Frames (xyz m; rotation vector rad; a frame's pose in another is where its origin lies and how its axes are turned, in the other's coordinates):
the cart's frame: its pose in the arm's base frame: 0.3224 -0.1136 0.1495 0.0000 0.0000 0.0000
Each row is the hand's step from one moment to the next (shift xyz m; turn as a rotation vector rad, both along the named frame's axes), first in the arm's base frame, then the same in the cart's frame.
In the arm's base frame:
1: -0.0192 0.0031 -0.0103 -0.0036 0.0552 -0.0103
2: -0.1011 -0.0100 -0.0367 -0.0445 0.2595 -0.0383
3: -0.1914 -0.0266 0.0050 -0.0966 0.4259 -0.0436
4: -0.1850 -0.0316 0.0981 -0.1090 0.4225 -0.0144
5: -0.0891 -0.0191 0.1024 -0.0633 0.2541 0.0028
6: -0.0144 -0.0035 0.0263 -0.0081 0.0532 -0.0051
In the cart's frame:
1: -0.0192 0.0031 -0.0103 -0.0036 0.0552 -0.0103
2: -0.1011 -0.0100 -0.0367 -0.0445 0.2595 -0.0383
3: -0.1914 -0.0266 0.0050 -0.0966 0.4259 -0.0436
4: -0.1850 -0.0316 0.0981 -0.1090 0.4225 -0.0144
5: -0.0891 -0.0191 0.1024 -0.0633 0.2541 0.0028
6: -0.0144 -0.0035 0.0263 -0.0081 0.0532 -0.0051

